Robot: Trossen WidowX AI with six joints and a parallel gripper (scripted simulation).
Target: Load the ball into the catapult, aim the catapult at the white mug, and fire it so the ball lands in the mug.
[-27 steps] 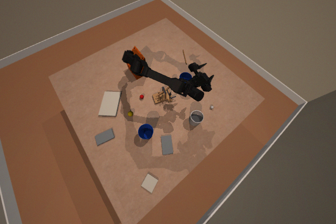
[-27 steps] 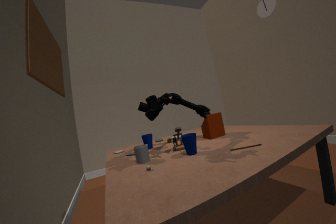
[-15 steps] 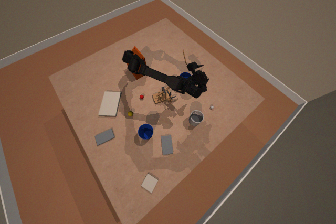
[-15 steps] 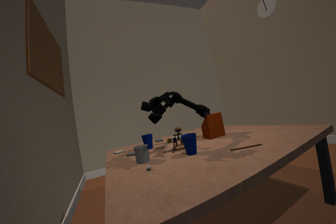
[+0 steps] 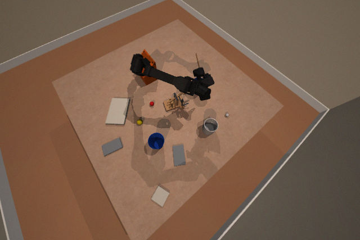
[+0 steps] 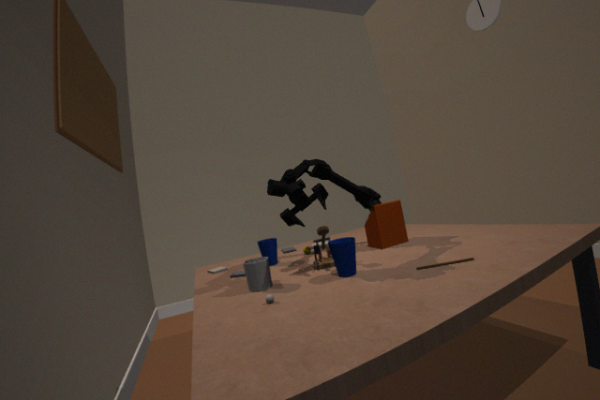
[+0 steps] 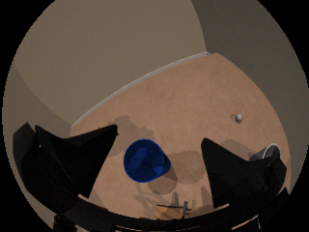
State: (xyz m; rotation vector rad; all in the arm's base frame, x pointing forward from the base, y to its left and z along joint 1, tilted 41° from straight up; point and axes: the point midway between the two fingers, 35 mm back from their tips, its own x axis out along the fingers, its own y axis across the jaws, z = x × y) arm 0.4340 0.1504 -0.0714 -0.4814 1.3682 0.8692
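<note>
My gripper tip is 17 cm to the left of the wooden catapult, 14 cm above it and 8 cm past it. From my gripper tip the other things lie so: white mug 19 cm below, 19 cm ahead, 14 cm to the right; then red ball 32 cm to the right, 21 cm behind, 20 cm below; then small white ball 21 cm ahead, 20 cm below, 4 cm to the left.
</note>
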